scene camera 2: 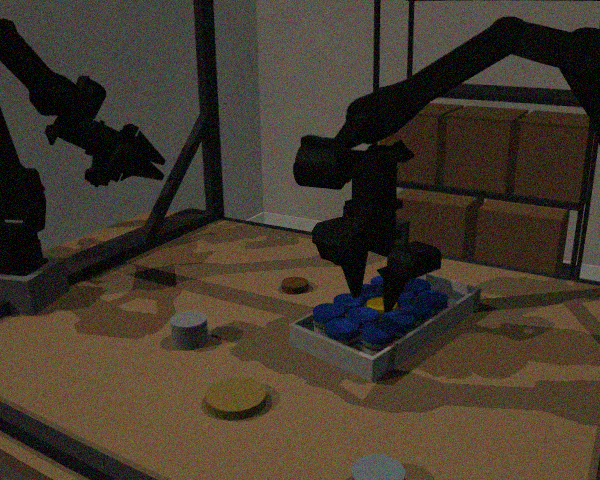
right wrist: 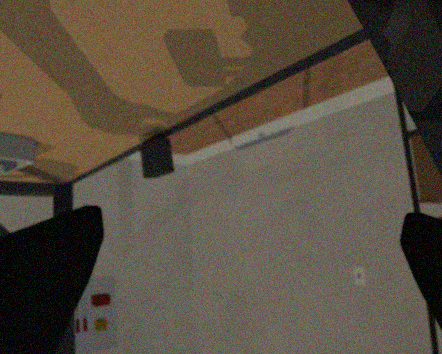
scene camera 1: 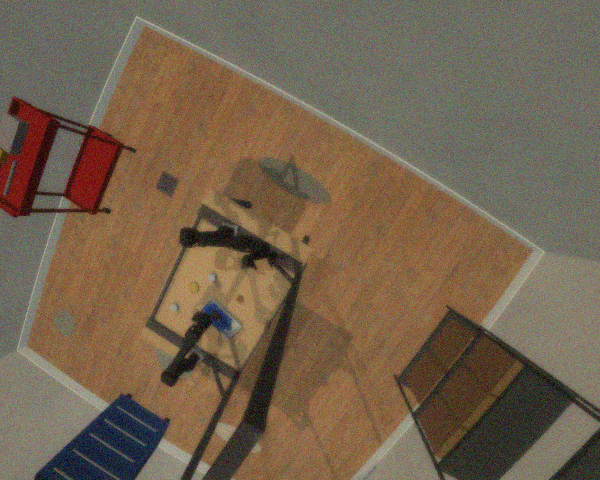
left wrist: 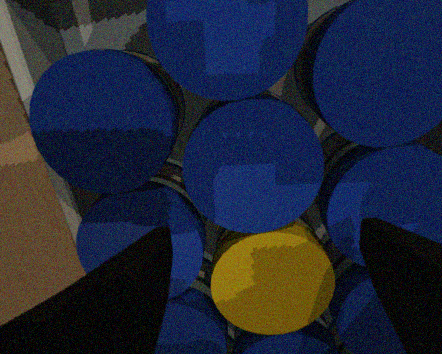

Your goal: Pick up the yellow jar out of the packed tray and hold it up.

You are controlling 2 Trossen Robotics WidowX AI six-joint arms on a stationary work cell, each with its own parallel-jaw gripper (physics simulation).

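Places are measured from the left arm's base along level axes (x ahead, y left, z up), in metres.
Pixels of known places: left gripper, fingertip midpoint: (scene camera 2: 371, 304) (left wrist: 265, 236); right gripper, fingertip midpoint: (scene camera 2: 164, 170) (right wrist: 253, 224) (scene camera 1: 264, 268); left arm's base, link origin: (scene camera 1: 194, 357); right arm's base, link origin: (scene camera 2: 21, 266) (scene camera 1: 228, 232).
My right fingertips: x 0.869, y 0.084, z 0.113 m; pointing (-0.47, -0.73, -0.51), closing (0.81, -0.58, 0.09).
Observation:
For each thing: its middle in the pictures, then the offset to it from my right fingertips. "spot": a spot on its surface instead.
- yellow jar, body centre: (left wrist: 267, 254) (scene camera 2: 381, 316) dx -0.519, dy +0.000, dz -0.133 m
- grey tray, surface spot: (scene camera 2: 332, 350) spot: dx -0.528, dy +0.115, dz -0.135 m
- yellow disc, body centre: (scene camera 2: 235, 397) (scene camera 1: 193, 287) dx -0.499, dy +0.253, dz -0.151 m
- grey cylinder, body centre: (scene camera 2: 189, 330) (scene camera 1: 212, 277) dx -0.341, dy +0.202, dz -0.140 m
- brown disc, body centre: (scene camera 2: 294, 285) (scene camera 1: 239, 298) dx -0.323, dy -0.024, dz -0.151 m
- pale round piece, body centre: (scene camera 1: 174, 307) dx -0.709, dy +0.257, dz -0.145 m
The yellow jar (scene camera 2: 375, 303) (left wrist: 272, 285) stands among several blue-lidded jars (scene camera 2: 342, 329) (left wrist: 253, 165) in the grey tray (scene camera 2: 332, 350). My left gripper (scene camera 2: 372, 302) (left wrist: 265, 236) is partly open and empty, pointing down with its fingertips close over the jars. In the left wrist view its fingers show on either side of the yellow lid, overlapping neighbouring blue lids. Whether the tips touch those lids is unclear. My right gripper (scene camera 2: 163, 170) (right wrist: 253, 224) is open and empty, raised well away from the tray.
A yellow disc (scene camera 1: 194, 286) (scene camera 2: 236, 395), a grey cylinder (scene camera 1: 212, 277) (scene camera 2: 189, 330), a brown disc (scene camera 1: 240, 298) (scene camera 2: 295, 284) and a pale round piece (scene camera 1: 174, 307) (scene camera 2: 377, 470) are on the table. A dark frame post (scene camera 2: 205, 100) stands behind the right arm.

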